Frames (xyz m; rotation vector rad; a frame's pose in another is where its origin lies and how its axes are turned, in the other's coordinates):
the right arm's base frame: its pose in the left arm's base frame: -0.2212 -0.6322 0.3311 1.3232 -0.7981 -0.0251
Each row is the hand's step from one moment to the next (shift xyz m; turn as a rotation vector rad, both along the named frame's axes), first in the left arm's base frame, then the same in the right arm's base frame.
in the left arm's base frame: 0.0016 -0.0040 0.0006 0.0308 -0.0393 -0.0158
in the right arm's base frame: 0.0033 -0.0013 0.0026 0.0324 -0.0376 0.0166
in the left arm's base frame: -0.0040 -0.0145 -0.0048 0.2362 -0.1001 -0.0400
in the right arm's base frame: 0.0011 -0.0066 0.0143 0.1994 -0.1611 -0.0413
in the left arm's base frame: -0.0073 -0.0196 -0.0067 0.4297 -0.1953 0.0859
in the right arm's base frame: 0.0000 -0.0084 0.0203 0.4484 -0.1597 -0.0599
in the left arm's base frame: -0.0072 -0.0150 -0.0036 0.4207 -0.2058 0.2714
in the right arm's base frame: -0.0004 -0.0044 0.0164 0.5397 0.0013 -0.0415
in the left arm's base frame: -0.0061 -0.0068 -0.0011 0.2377 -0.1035 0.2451
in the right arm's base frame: -0.0020 -0.0004 0.0090 0.3453 0.0837 -0.0319
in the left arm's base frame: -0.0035 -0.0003 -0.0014 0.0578 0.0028 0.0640
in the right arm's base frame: -0.0032 0.0002 0.0021 0.0737 0.0321 -0.0314
